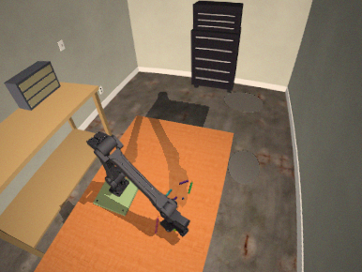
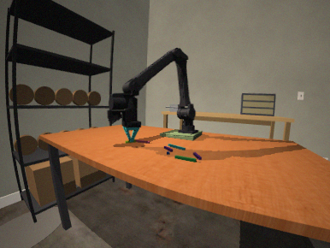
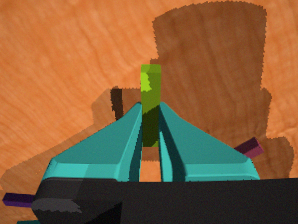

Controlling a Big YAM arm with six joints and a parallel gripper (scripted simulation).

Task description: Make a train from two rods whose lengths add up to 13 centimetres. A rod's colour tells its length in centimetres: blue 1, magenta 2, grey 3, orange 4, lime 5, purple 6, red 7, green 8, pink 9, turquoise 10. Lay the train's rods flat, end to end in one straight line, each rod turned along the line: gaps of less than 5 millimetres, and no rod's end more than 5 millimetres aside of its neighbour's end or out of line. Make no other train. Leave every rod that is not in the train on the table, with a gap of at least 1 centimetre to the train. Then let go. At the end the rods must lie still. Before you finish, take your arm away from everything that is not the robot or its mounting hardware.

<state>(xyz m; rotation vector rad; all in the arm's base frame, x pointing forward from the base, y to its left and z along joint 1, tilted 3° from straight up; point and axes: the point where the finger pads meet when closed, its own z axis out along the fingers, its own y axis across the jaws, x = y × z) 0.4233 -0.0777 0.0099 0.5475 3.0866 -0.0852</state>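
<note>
The pink rod lies 90 mm behind my hand, 30 mm below it and 20 mm to the right of it. Round my hand: tiny blue rod 200 mm to the left, 30 mm below, 30 mm behind; turquoise rod 170 mm to the left, 130 mm behind, 30 mm below; lime rod 10 mm below.
</note>
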